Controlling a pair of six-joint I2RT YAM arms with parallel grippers.
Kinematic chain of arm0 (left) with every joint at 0, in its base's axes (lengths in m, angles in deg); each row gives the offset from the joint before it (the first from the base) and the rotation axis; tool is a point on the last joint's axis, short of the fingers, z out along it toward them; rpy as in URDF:
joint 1: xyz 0 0 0.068 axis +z
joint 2: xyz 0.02 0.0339 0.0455 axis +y
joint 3: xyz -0.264 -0.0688 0 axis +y
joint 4: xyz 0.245 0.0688 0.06 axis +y
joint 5: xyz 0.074 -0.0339 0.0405 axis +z
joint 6: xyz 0.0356 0 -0.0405 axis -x
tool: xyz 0 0 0 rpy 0 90 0
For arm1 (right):
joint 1: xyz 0 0 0.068 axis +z
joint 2: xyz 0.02 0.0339 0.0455 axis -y
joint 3: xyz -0.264 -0.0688 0 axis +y
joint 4: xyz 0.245 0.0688 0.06 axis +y
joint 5: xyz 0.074 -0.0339 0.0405 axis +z
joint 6: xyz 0.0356 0 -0.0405 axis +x
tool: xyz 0 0 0 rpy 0 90 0
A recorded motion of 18 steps. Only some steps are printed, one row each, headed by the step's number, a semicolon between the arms.
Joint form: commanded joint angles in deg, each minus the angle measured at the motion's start. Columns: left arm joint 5, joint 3, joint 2, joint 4, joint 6, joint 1; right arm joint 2, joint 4, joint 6, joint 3, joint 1, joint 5.
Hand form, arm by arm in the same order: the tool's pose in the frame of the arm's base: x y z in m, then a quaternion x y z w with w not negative. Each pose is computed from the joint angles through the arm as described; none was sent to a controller.
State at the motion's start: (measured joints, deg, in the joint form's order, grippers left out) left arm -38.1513 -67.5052 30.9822 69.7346 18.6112 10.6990; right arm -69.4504 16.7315 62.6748 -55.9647 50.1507 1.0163
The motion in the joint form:
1: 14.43 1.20 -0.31 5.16 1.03 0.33; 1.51 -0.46 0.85 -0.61 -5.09 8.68
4: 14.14 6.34 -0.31 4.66 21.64 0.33; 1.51 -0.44 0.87 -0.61 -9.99 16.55
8: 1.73 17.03 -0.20 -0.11 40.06 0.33; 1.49 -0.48 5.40 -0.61 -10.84 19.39
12: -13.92 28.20 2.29 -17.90 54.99 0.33; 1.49 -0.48 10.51 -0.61 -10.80 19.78
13: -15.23 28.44 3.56 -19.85 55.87 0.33; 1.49 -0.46 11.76 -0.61 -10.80 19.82
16: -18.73 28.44 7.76 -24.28 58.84 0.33; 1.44 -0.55 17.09 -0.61 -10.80 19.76
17: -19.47 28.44 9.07 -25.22 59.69 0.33; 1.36 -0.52 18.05 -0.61 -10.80 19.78
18: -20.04 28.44 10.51 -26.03 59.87 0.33; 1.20 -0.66 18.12 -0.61 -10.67 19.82
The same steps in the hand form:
1: 0.0416 -0.0065 0.3722 -0.14893 0.87608 -0.21667 0.40417; 0.1861 0.1950 0.3181 0.09357 0.84845 0.46111 0.24239
4: 0.0522 -0.0046 0.3503 -0.31604 0.84666 -0.28182 0.32229; 0.1983 0.1814 0.3186 0.09396 0.84406 0.48298 0.21322
8: 0.0725 -0.0074 0.3091 -0.42211 0.79355 -0.40002 0.17912; 0.1996 0.1794 0.3189 0.12030 0.83840 0.50037 0.17959
12: 0.1069 -0.0078 0.2750 -0.43835 0.72677 -0.52309 0.07768; 0.1992 0.1797 0.3189 0.15546 0.83226 0.50926 0.15437
13: 0.1124 -0.0072 0.2746 -0.43584 0.72268 -0.53186 0.07009; 0.1992 0.1797 0.3189 0.16439 0.83059 0.51093 0.14845
16: 0.1281 -0.0054 0.2739 -0.43683 0.70908 -0.55210 0.03964; 0.1994 0.1798 0.3188 0.20300 0.82189 0.51734 0.12512
17: 0.1325 -0.0048 0.2728 -0.44031 0.70506 -0.55513 0.02915; 0.1996 0.1800 0.3184 0.21010 0.82057 0.51777 0.12016
18: 0.1372 -0.0041 0.2711 -0.44171 0.70348 -0.55638 0.02103; 0.1997 0.1809 0.3179 0.20954 0.82076 0.51798 0.11890

